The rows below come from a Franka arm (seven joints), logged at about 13 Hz.
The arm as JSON. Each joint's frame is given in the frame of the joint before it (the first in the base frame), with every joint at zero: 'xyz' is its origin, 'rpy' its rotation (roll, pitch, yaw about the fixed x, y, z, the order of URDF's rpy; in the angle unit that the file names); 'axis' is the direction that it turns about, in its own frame. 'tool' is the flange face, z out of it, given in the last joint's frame.
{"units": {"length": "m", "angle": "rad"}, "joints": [
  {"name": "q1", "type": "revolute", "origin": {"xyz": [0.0, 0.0, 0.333], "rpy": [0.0, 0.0, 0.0]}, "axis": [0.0, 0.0, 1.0]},
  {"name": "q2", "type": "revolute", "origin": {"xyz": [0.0, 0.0, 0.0], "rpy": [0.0, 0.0, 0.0]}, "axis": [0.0, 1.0, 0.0]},
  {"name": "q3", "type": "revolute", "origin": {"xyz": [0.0, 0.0, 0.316], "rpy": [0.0, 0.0, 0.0]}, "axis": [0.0, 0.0, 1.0]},
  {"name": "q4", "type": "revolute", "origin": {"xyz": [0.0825, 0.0, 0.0], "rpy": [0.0, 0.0, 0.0]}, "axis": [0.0, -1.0, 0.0]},
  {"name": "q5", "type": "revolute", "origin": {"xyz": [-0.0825, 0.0, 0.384], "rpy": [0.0, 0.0, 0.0]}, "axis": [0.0, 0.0, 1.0]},
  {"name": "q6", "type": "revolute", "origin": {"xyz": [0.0, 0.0, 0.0], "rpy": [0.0, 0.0, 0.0]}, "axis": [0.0, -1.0, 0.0]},
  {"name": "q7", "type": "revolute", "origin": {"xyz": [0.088, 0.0, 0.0], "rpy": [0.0, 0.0, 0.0]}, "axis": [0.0, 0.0, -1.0]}
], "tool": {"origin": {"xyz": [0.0, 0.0, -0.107], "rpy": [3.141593, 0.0, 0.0]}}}
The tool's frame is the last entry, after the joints.
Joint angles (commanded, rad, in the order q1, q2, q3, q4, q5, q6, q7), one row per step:
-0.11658, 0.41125, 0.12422, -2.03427, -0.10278, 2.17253, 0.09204
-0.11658, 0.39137, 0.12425, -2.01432, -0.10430, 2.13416, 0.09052
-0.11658, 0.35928, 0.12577, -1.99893, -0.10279, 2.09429, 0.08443
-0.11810, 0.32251, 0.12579, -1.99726, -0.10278, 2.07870, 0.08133
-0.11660, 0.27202, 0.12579, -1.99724, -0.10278, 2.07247, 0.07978
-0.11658, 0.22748, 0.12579, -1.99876, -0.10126, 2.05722, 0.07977
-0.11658, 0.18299, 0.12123, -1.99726, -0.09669, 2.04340, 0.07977
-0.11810, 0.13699, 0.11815, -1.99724, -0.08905, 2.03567, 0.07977
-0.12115, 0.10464, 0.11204, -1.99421, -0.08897, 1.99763, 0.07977
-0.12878, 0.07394, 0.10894, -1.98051, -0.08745, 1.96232, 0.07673
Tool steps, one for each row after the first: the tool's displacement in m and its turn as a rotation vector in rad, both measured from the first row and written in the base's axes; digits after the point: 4 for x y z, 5 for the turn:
0.0044, -0.0011, 0.0165, -0.00585, -0.00141, 0.00091
0.0073, -0.0012, 0.0384, -0.00938, -0.00867, 0.00536
0.0082, -0.0025, 0.0592, -0.01410, -0.03116, 0.00619
0.0093, -0.0019, 0.0877, -0.02022, -0.07503, 0.00874
0.0074, -0.0020, 0.1116, -0.02545, -0.10247, 0.00704
0.0056, -0.0044, 0.1366, -0.02924, -0.13408, -0.00115
0.0029, -0.0065, 0.1621, -0.02975, -0.17180, -0.01093
-0.0028, -0.0117, 0.1788, -0.03683, -0.16879, -0.02190
-0.0063, -0.0178, 0.1995, -0.04133, -0.17733, -0.03267

